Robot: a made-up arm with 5 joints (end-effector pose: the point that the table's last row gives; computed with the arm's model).
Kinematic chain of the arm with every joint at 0, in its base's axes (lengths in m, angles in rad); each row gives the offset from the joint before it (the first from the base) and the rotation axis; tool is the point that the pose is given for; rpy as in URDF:
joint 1: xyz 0.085 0 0.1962 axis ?
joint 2: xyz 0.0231 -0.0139 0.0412 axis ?
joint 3: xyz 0.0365 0 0.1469 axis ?
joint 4: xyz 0.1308 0 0.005 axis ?
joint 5: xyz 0.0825 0.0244 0 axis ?
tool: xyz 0 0 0 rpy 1.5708 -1.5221 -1.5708
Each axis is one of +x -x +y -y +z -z.
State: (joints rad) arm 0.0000 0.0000 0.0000 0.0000 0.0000
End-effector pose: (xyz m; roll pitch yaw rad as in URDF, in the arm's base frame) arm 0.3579 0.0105 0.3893 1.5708 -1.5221 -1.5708
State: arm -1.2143 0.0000 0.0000 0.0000 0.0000
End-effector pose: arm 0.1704 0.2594 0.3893 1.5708 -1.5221 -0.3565
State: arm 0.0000 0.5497 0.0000 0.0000 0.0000
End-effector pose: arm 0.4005 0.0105 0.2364 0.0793 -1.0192 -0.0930
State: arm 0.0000 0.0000 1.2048 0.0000 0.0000
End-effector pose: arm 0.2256 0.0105 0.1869 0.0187 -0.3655 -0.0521
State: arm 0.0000 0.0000 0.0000 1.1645 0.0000
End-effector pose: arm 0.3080 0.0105 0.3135 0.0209 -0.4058 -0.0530
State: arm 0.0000 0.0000 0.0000 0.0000 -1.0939
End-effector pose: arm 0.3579 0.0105 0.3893 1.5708 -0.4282 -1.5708
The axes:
joint 1: -z
joint 2: +y
joint 3: +y
joint 4: +y
joint 5: -x

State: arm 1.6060 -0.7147 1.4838 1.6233 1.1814
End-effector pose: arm 0.0958 0.0082 0.2287 0.7720 0.3159 -0.3440
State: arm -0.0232 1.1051 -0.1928 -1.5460 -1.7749
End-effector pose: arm 0.4059 0.0179 0.2192 2.2200 0.2029 -1.3958
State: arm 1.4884 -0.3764 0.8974 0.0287 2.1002
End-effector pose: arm 0.1110 -0.1878 0.2836 -0.9661 0.4053 0.3484
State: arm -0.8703 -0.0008 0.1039 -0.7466 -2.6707
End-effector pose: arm 0.2421 0.2026 0.4253 2.6416 0.8180 0.2276
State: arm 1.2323 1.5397 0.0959 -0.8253 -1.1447
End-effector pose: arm 0.1694 -0.2082 0.0149 0.7242 -0.2568 -2.5234
